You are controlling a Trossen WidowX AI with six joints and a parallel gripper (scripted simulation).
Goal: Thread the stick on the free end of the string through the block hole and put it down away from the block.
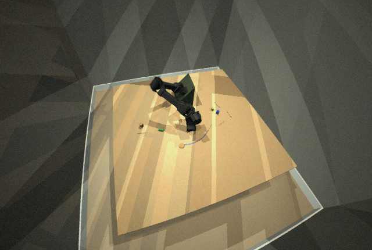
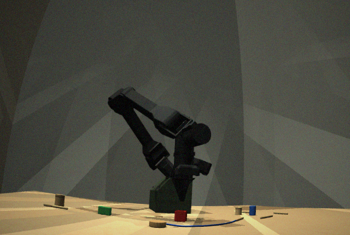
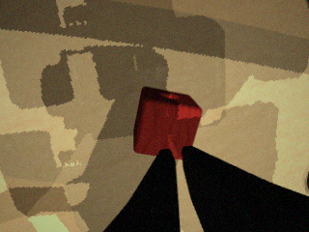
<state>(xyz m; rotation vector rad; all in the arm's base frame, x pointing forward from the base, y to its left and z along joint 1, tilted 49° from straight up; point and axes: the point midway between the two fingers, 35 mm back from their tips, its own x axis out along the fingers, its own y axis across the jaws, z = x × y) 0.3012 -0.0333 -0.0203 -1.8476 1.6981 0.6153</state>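
Right now the red block is 4 cm below my gripper tip. The rest, counted from my gripper tip: green block: 22 cm to the right, 5 cm below, 2 cm behind; then thin stick: 18 cm to the left, 6 cm below; then round wooden button: 13 cm ahead, 8 cm to the right, 5 cm below.
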